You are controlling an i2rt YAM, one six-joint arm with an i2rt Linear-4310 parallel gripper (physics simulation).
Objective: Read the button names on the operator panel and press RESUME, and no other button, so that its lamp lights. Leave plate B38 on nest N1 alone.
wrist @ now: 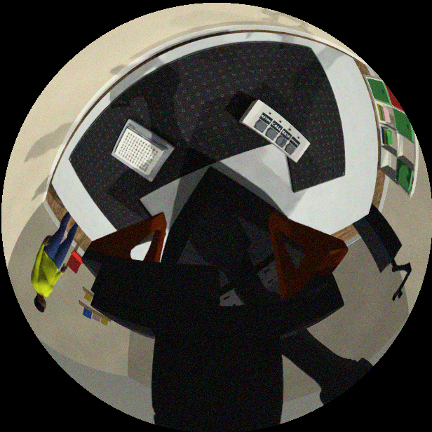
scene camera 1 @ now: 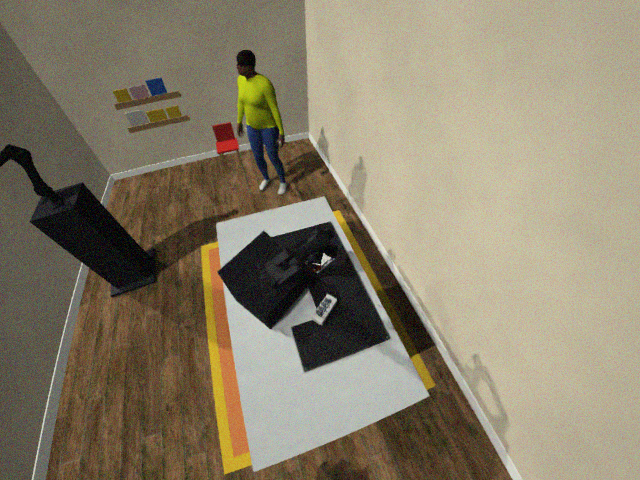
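Where they show: gripper, fingertip midpoint: (scene camera 1: 314, 264); arm's base, link origin: (scene camera 1: 266, 278).
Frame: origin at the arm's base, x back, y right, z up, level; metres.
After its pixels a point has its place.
Note:
The operator panel (scene camera 1: 325, 308) {x -0.252, y 0.211, z -0.177 m} (wrist: 275, 131) is a pale box on the black mat. In the wrist view it has a row of grey buttons under dark labels. One label reads CALL and the one beside it SKIP; the first looks like RETRY, and the label at the far right is too small to read. The small lamps above look dark. The white dotted plate (wrist: 135, 150) sits in the grey nest (wrist: 167, 149) at the left; its marking is unreadable. My gripper (scene camera 1: 318, 265) {x -0.258, y 0.046, z 0.046 m} (wrist: 217, 217) is open and empty, above the table, apart from panel and plate. It partly hides the nest in the scene view.
The black mat (scene camera 1: 341, 343) {x -0.258, y 0.412, z -0.231 m} (wrist: 210, 75) lies on the white table (scene camera 1: 330, 408) {x -0.073, y 0.670, z -0.244 m} (wrist: 357, 115). A large black block (scene camera 1: 258, 284) {x 0.049, y 0.019, z 0.005 m} stands beside the mat. A person in yellow (scene camera 1: 258, 103) (wrist: 45, 270) stands beyond the table near a red chair (scene camera 1: 225, 139). A black pedestal (scene camera 1: 93, 242) stands at the left.

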